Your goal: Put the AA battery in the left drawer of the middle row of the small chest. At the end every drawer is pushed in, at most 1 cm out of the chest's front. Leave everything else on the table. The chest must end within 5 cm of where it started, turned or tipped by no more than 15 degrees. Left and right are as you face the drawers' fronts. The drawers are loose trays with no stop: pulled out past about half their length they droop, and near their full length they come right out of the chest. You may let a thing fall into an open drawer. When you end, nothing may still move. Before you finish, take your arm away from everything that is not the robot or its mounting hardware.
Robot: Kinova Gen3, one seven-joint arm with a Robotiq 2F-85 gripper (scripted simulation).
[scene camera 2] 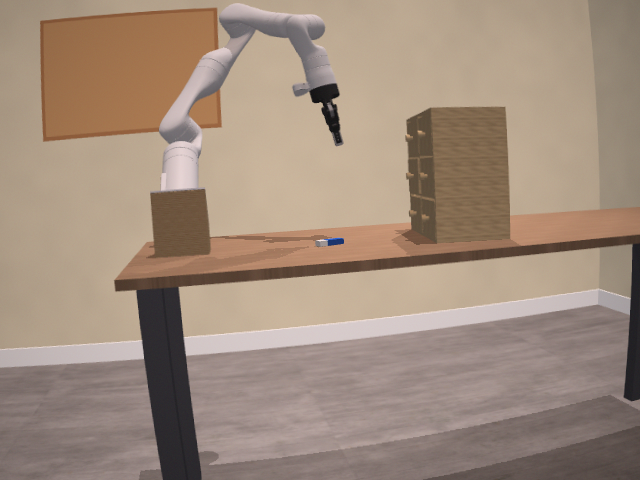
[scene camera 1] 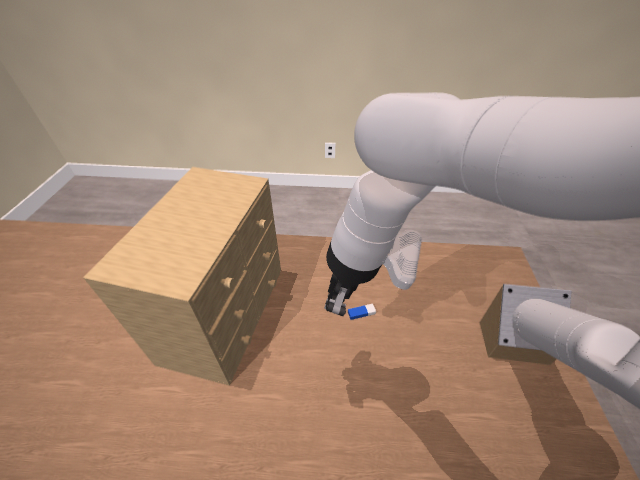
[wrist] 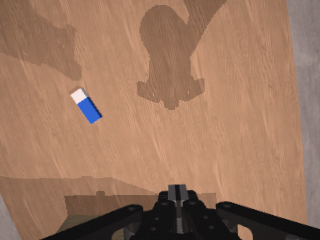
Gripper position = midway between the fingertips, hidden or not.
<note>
I see my gripper [scene camera 1: 330, 307] and a wooden chest [scene camera 1: 148, 279].
The wooden chest is seen too in scene camera 2 [scene camera 2: 470, 151]. My gripper also shows in scene camera 2 [scene camera 2: 339, 145] and in the wrist view [wrist: 177, 196].
</note>
